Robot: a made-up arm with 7 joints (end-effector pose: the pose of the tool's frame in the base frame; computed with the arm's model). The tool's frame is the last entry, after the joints.
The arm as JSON. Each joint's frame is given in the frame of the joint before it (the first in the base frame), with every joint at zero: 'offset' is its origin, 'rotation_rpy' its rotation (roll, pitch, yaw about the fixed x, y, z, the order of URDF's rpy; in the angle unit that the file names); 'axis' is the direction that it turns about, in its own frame. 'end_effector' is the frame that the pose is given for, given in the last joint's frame.
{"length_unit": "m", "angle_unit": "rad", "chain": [
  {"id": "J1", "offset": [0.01, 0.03, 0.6], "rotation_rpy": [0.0, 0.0, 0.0], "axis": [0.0, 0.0, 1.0]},
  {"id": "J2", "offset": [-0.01, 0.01, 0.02], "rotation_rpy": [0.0, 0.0, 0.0], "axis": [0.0, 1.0, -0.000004]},
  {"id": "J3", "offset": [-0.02, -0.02, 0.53], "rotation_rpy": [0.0, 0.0, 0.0], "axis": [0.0, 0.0, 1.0]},
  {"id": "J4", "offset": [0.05, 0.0, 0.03], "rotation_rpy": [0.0, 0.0, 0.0], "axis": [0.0, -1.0, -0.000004]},
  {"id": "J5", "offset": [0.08, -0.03, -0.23], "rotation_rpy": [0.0, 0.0, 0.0], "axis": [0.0, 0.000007, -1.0]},
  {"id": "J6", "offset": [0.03, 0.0, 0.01], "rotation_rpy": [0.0, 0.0, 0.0], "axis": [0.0, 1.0, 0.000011]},
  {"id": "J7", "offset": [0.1, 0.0, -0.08], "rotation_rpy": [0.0, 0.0, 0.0], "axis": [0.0, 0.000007, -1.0]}
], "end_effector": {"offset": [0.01, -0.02, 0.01], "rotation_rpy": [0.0, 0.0, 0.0]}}
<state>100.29 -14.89 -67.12 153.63 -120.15 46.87 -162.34</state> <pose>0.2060 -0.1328 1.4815 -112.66 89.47 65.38</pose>
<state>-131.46 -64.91 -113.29 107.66 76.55 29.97 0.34</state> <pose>0.3268 0.8092 0.6901 70.81 69.53 -1.97</pose>
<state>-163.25 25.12 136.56 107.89 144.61 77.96 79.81</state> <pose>-0.0036 -0.2001 1.3977 145.39 49.70 0.87</pose>
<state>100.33 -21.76 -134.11 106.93 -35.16 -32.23 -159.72</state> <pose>0.2951 -0.3403 1.3278 -144.52 34.84 81.92</pose>
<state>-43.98 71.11 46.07 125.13 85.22 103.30 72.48</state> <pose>0.6906 -0.3663 0.7433 106.97 93.46 -44.65</pose>
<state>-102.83 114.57 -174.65 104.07 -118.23 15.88 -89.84</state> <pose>-0.2695 -0.6588 0.6858 -121.42 -61.83 -27.01</pose>
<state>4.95 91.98 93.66 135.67 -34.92 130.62 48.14</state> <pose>0.7288 0.2921 0.5328 10.22 65.94 22.36</pose>
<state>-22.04 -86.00 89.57 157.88 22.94 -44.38 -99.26</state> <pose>-0.7963 0.2396 0.7381 -3.93 109.41 -4.92</pose>
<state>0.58 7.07 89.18 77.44 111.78 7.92 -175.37</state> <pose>0.1893 0.3771 1.1513 39.04 -98.39 119.85</pose>
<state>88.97 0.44 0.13 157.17 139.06 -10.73 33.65</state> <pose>0.1266 0.1954 1.4129 120.13 101.40 -36.76</pose>
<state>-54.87 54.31 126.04 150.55 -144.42 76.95 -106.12</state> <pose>0.5190 -0.4479 1.2035 -75.56 11.93 61.70</pose>
